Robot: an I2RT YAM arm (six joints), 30 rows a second.
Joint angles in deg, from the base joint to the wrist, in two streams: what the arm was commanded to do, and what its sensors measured. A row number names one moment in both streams.
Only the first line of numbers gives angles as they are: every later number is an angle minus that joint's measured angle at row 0.
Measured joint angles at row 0:
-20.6, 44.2, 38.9, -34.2, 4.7, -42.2
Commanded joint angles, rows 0 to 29:
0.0, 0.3, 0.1, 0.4, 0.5, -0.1
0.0, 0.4, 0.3, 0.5, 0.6, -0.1
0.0, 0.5, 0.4, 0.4, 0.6, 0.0
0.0, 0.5, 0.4, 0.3, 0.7, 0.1
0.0, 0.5, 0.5, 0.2, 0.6, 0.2
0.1, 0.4, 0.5, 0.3, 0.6, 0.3
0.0, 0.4, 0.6, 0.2, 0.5, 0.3
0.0, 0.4, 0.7, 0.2, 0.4, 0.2
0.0, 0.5, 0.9, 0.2, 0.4, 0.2
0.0, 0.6, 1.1, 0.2, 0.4, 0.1
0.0, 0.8, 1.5, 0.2, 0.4, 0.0
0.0, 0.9, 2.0, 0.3, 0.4, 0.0
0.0, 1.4, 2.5, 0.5, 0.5, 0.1
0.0, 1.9, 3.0, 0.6, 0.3, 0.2
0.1, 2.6, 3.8, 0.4, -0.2, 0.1
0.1, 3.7, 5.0, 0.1, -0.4, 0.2
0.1, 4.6, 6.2, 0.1, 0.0, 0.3
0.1, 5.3, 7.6, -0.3, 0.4, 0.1
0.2, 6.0, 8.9, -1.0, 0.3, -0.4
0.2, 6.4, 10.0, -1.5, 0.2, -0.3
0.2, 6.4, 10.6, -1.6, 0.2, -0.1
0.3, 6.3, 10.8, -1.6, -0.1, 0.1
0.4, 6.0, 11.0, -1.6, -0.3, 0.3
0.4, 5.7, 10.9, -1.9, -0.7, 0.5
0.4, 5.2, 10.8, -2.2, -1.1, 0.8
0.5, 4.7, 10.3, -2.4, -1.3, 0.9
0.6, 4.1, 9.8, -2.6, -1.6, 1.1
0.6, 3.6, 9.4, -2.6, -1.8, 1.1
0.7, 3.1, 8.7, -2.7, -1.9, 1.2
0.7, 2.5, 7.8, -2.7, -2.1, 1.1
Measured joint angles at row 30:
0.4, 4.2, 9.5, -1.3, -0.5, 0.2
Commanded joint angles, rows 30 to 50:
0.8, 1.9, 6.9, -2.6, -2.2, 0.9
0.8, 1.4, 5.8, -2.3, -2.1, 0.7
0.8, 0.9, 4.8, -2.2, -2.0, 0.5
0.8, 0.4, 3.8, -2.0, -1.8, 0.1
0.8, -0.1, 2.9, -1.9, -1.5, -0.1
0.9, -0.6, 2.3, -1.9, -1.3, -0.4
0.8, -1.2, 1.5, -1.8, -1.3, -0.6
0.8, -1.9, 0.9, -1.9, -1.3, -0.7
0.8, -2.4, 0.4, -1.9, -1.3, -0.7
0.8, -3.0, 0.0, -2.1, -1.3, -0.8
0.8, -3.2, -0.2, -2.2, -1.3, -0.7
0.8, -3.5, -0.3, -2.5, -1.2, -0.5
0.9, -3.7, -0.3, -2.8, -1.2, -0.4
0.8, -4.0, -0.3, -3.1, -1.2, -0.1
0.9, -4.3, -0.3, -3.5, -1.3, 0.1
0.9, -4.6, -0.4, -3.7, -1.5, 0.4
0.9, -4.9, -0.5, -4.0, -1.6, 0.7
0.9, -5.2, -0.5, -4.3, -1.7, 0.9
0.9, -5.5, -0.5, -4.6, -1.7, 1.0
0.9, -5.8, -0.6, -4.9, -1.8, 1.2
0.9, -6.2, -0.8, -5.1, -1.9, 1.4
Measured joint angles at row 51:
0.7, -5.0, -0.1, -2.9, -0.8, 0.3
